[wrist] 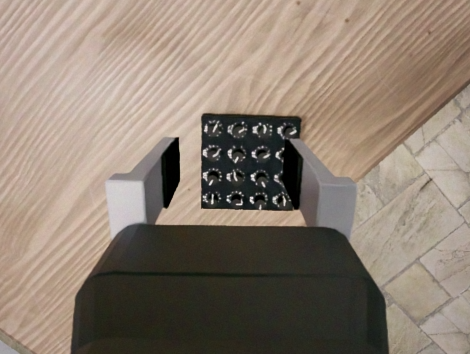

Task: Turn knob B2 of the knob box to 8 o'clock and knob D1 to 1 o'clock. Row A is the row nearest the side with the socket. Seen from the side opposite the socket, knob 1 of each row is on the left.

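Places are measured from the arm's base along level axes (x ahead, y left, z up), in centimetres.
Pixels of known places: gripper, between the fingertips: [231, 159].
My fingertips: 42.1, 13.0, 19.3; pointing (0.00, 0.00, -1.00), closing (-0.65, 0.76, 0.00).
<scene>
Behind a point stands the place of what it marks, as x, y, z.
The black knob box [249, 142] {43.6, 16.7, -1.2} lies on the table near the middle of the wrist view. It carries a square grid of small dark knobs with white pointers and white scale marks. No socket can be made out on its edges, so I cannot tell which knobs are B2 and D1. My gripper [231, 159] {42.1, 13.0, 19.3} is open and empty, its fingers apart to the left and right above the box. The right finger covers part of the box's right column of knobs. The left finger appears over wood, left of the box.
The light wooden table [100, 75] {49.2, -0.3, -3.5} lies around the box. Its edge runs diagonally on the right, with the stone-tiled floor [420, 225] beyond it. Another edge of the table shows at the bottom left corner. The dark gripper body fills the lower middle.
</scene>
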